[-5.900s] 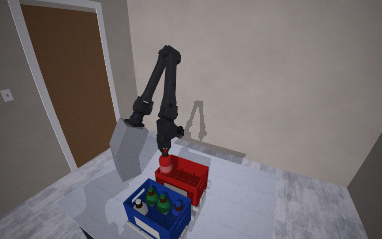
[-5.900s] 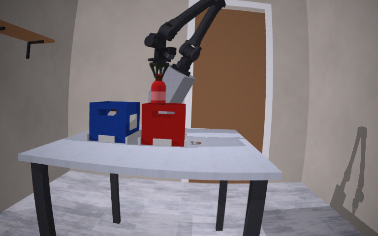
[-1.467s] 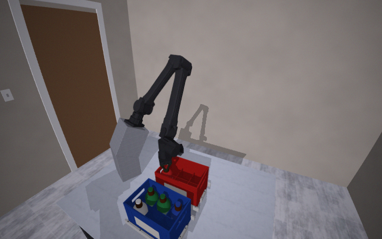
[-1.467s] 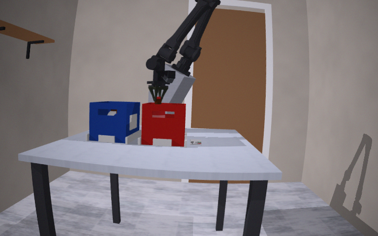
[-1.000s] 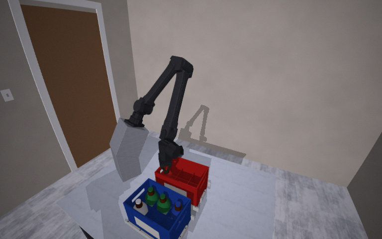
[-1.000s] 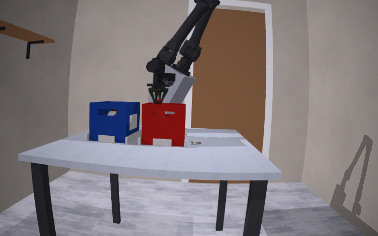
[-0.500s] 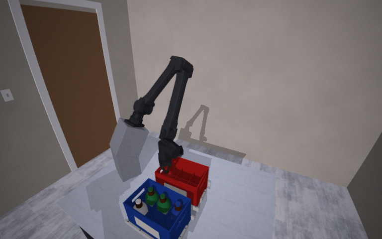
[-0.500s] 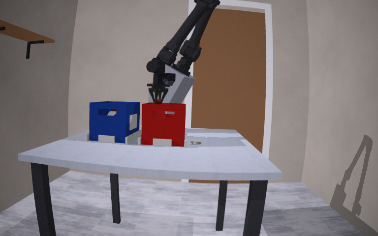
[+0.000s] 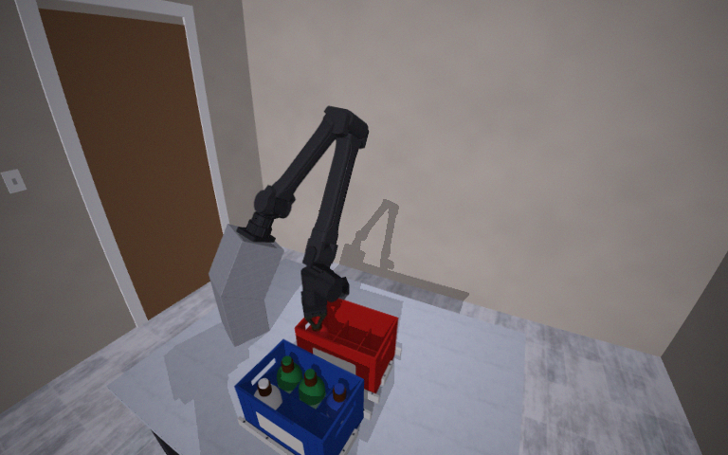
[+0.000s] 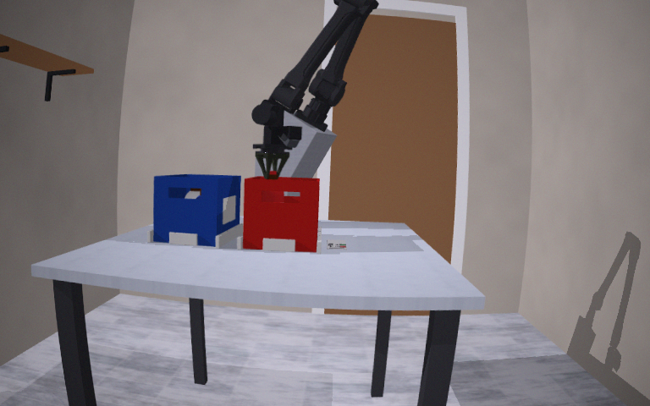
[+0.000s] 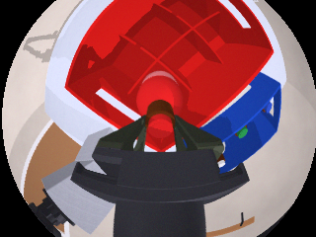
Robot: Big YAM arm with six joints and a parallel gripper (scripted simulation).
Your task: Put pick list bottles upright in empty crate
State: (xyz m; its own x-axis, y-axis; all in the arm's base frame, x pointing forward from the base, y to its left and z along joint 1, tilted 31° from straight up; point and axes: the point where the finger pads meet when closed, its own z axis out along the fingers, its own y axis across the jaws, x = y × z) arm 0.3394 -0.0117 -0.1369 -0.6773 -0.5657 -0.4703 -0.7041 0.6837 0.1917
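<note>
My gripper is now 6 cm above the red-label bottle. Round my hand: blue crate: 19 cm to the right, 10 cm ahead, 9 cm below; then red crate: 9 cm below, 9 cm ahead, 5 cm to the left; then white-label bottle: 23 cm to the right, 9 cm below, 1 cm ahead.
</note>
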